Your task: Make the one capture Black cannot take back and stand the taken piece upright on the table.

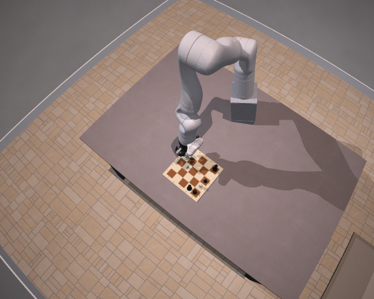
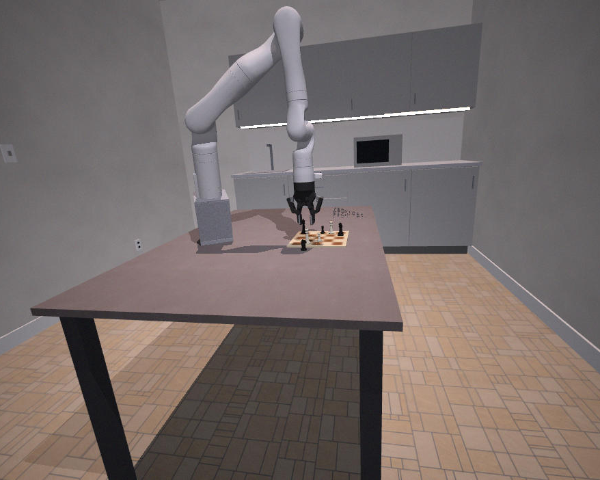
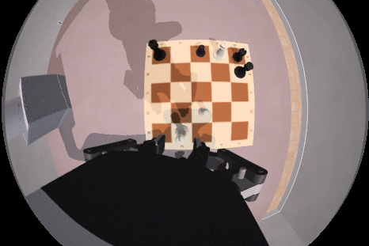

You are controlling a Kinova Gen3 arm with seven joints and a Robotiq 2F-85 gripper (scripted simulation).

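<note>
Now: the chessboard 5 cm ahead of my hand, 7 cm to the left of it and 9 cm below it. Round my hand: black pawn: 6 cm ahead, 14 cm to the left, 8 cm below.
</note>
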